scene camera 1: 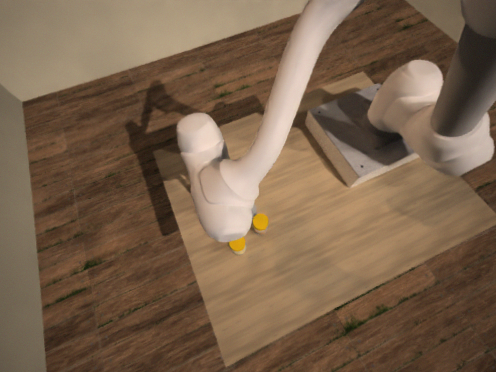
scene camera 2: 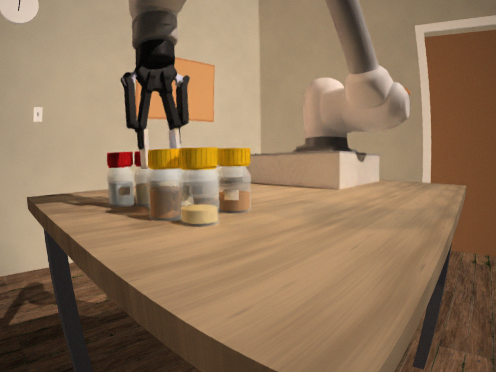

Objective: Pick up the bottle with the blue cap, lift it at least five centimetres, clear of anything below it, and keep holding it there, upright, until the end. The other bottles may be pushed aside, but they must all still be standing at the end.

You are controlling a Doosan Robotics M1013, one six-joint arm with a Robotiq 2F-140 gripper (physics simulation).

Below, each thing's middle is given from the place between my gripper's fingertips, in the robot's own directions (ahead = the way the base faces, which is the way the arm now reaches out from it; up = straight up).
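Labels:
I consider the brown-filled bottle (scene camera 2: pixel 163 184), and my gripper is 6 cm to the right of it, 3 cm short of it and 2 cm above it.

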